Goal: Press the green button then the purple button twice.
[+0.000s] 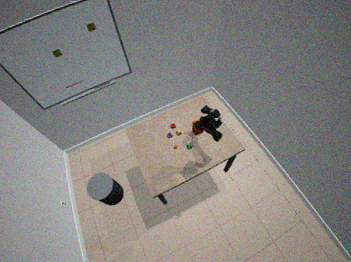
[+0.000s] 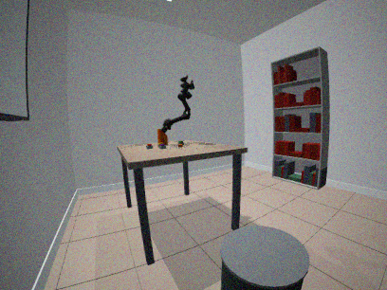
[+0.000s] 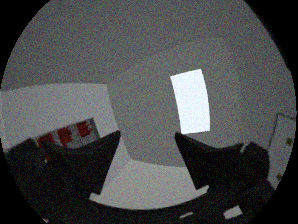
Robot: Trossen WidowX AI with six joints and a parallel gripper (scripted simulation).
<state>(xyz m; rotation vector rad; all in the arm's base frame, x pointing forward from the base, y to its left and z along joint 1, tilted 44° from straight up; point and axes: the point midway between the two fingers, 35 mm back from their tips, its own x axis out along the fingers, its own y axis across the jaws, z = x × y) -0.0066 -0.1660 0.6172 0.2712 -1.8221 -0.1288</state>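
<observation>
Right now my gripper tip is 690 mm above the green button, 200 mm to the left of it and 100 mm short of it. Also, from my gripper tip: orange block (710 mm below, 290 mm to the right, 220 mm ahead); purple button (690 mm below, 450 mm to the right, 200 mm ahead).
</observation>
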